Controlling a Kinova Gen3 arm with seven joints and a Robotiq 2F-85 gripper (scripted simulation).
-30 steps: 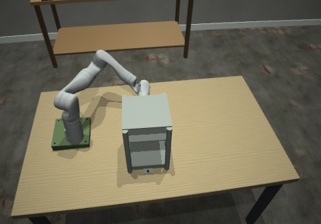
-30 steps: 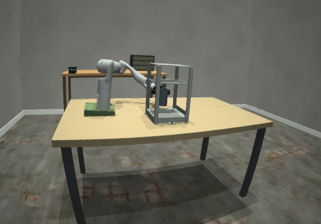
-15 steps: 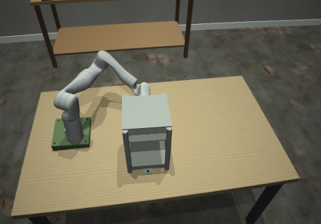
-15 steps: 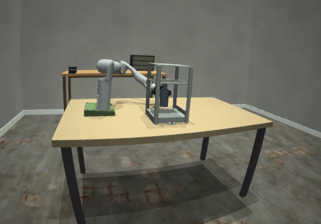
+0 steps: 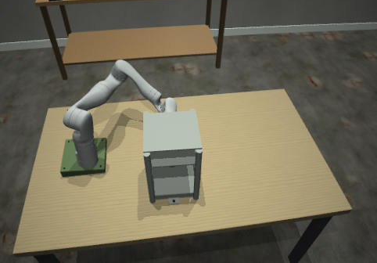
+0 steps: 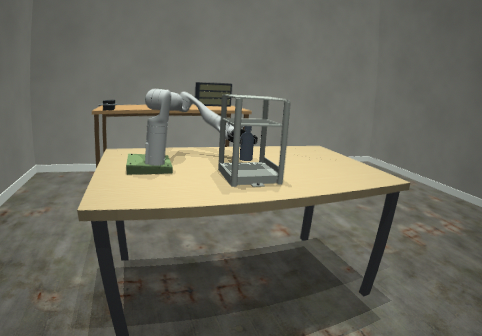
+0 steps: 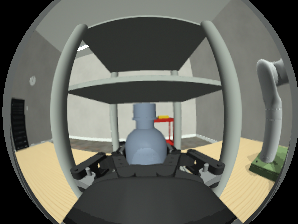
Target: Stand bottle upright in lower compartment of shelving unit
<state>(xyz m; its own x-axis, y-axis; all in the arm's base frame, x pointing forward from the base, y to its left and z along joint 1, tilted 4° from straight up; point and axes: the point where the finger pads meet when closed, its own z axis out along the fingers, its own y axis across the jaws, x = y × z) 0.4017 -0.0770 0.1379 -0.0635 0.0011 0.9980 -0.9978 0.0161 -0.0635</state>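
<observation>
My gripper is now 1 cm below the pale blue bottle. Round my hand: grey shelving unit 5 cm to the right, 3 cm above.
</observation>
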